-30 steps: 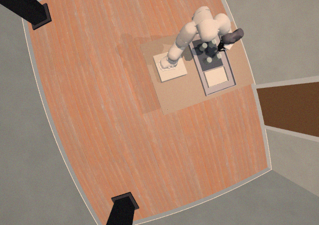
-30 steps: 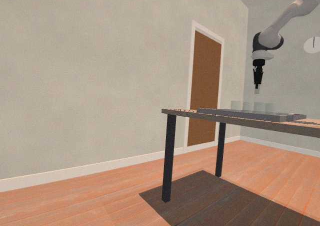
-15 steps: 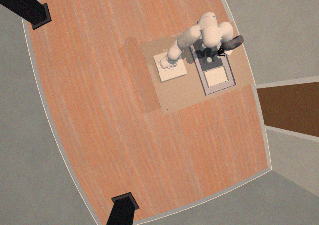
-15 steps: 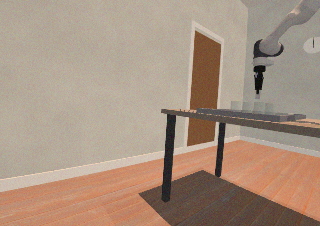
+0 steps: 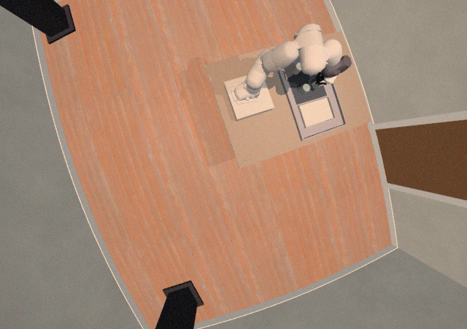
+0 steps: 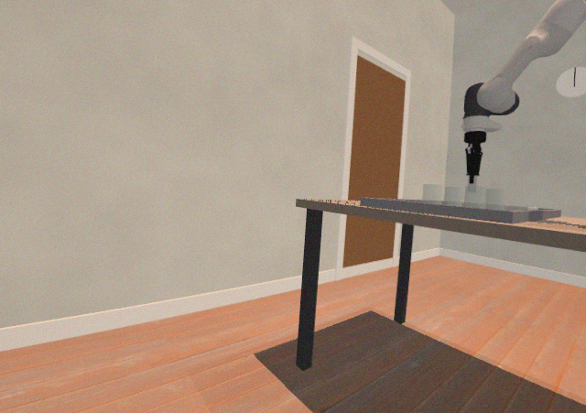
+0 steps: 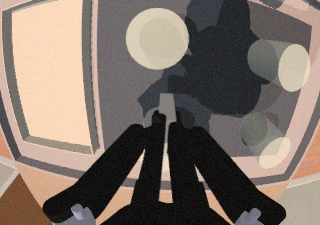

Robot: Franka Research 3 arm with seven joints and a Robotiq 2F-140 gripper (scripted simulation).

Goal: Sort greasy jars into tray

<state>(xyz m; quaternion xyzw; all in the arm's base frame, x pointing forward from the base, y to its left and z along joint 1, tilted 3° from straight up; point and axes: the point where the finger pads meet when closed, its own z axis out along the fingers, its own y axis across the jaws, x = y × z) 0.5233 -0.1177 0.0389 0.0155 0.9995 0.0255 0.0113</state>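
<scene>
My hand is 11 cm above the grey drying mat, 9 cm to the right of it and 1 cm past it. The rest, counted from my hand: tray: 23 cm to the right, 10 cm below, 2 cm behind.
</scene>
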